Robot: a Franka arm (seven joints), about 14 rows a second.
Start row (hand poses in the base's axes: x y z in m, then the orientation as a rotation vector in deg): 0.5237 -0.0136 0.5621 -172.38 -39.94 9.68
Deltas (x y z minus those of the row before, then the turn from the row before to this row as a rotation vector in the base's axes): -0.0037 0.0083 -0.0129 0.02 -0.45 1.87; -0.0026 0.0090 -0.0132 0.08 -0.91 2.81; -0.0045 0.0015 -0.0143 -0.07 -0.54 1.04; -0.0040 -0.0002 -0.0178 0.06 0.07 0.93; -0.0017 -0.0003 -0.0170 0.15 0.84 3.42; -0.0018 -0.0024 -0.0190 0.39 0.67 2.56; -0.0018 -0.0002 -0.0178 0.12 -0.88 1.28; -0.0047 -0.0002 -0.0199 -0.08 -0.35 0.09; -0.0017 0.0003 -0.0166 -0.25 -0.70 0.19; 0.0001 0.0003 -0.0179 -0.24 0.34 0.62; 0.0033 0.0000 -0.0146 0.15 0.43 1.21; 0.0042 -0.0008 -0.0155 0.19 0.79 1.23; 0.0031 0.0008 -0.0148 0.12 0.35 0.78; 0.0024 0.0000 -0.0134 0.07 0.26 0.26; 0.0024 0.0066 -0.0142 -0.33 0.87 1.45; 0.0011 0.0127 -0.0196 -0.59 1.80 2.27; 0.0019 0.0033 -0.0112 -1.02 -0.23 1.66
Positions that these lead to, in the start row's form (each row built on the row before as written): 0.5200 -0.0053 0.5492 -171.91 -42.81 9.07; 0.5174 0.0037 0.5360 -171.14 -47.12 7.78; 0.5129 0.0052 0.5217 -170.98 -48.75 7.04; 0.5089 0.0050 0.5039 -170.54 -50.13 7.14; 0.5072 0.0047 0.4869 -168.68 -55.11 8.41; 0.5054 0.0023 0.4679 -166.93 -58.72 9.26; 0.5036 0.0021 0.4501 -166.55 -60.70 7.97; 0.4989 0.0019 0.4302 -166.71 -60.90 7.51; 0.4972 0.0022 0.4136 -167.10 -61.34 6.65; 0.4973 0.0025 0.3957 -166.87 -62.26 7.30; 0.5006 0.0025 0.3811 -165.95 -63.93 7.86; 0.5048 0.0017 0.3656 -164.82 -65.55 8.91; 0.5079 0.0025 0.3508 -164.16 -66.59 9.36; 0.5103 0.0025 0.3374 -163.85 -66.90 9.69; 0.5127 0.0091 0.3232 -162.97 -68.93 11.18; 0.5138 0.0218 0.3036 -161.38 -72.01 14.17; 0.5157 0.0251 0.2924 -161.39 -74.69 14.64
